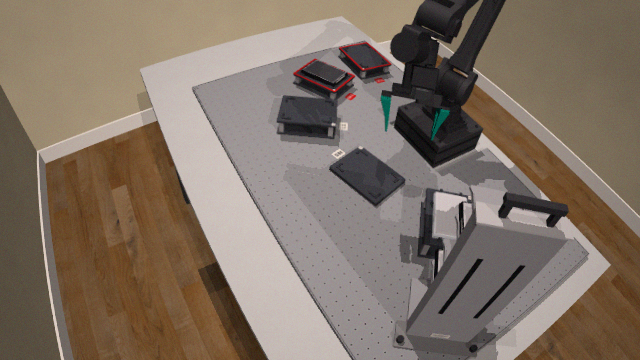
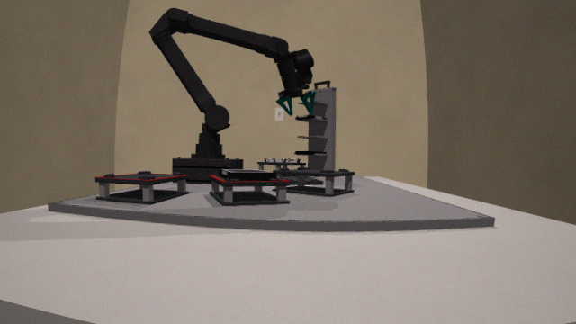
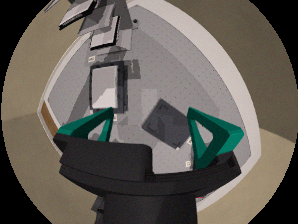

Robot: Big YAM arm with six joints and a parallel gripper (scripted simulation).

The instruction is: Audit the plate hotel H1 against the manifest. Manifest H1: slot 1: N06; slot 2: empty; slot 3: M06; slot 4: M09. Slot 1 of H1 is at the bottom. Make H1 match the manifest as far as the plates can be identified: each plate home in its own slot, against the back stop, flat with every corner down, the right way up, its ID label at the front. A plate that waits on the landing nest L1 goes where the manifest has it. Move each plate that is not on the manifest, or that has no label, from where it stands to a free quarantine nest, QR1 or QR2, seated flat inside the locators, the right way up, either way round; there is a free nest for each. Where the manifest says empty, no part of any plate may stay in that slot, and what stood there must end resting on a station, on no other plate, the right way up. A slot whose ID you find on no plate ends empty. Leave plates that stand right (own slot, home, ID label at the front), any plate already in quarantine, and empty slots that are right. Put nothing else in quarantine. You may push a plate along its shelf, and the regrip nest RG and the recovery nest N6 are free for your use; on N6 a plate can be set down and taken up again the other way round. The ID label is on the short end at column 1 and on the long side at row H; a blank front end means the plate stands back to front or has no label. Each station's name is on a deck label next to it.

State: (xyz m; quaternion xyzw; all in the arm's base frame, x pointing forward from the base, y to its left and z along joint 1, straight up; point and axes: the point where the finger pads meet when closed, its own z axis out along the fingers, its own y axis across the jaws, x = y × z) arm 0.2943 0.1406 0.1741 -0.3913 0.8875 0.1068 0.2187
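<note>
My gripper is now 70 mm past the white plate, 140 mm to the right of it and 180 mm above it. From my hand the other things lie so: H1 deck label: 60 mm behind, 300 mm to the left, 250 mm below; then plate hotel H1: 100 mm ahead, 340 mm to the left, 40 mm below; then red-rimmed quarantine nest: 300 mm behind, 550 mm to the right, 210 mm below.
</note>
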